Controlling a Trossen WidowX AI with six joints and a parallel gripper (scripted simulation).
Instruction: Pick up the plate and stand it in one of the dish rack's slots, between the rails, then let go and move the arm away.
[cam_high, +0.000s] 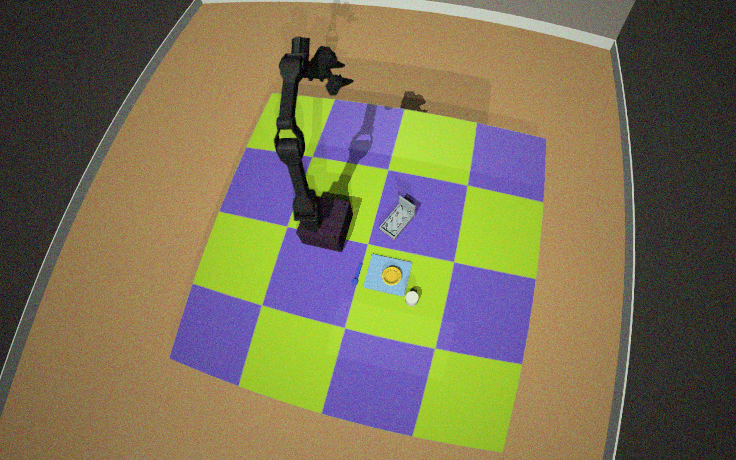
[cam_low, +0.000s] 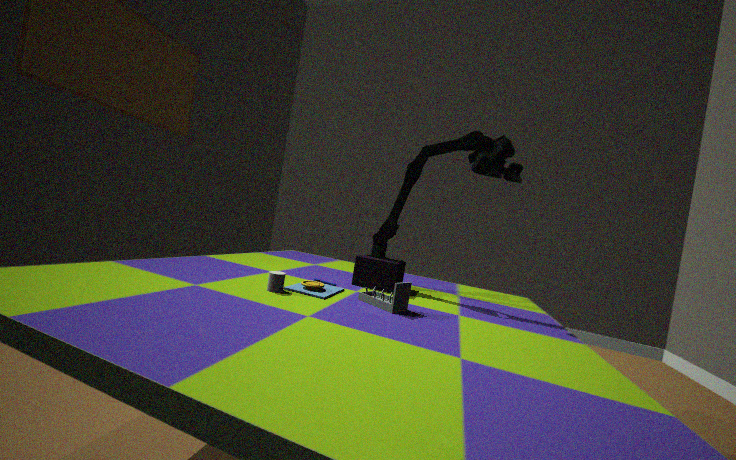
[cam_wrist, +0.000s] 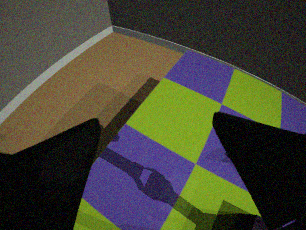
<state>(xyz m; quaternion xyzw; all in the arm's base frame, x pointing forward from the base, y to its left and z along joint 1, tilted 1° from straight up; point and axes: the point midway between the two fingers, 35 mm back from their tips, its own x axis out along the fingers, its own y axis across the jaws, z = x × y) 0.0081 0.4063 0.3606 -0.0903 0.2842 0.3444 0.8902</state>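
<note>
My gripper tip is 50 cm to the left of the yellow plate, 43 cm above it and 30 cm short of it. From my gripper tip the other things lie so: grey dish rack: 42 cm below, 29 cm to the right, 25 cm ahead; blue mat: 50 cm to the right, 44 cm below, 28 cm ahead; blue spoon: 54 cm to the right, 44 cm below, 18 cm ahead.
</note>
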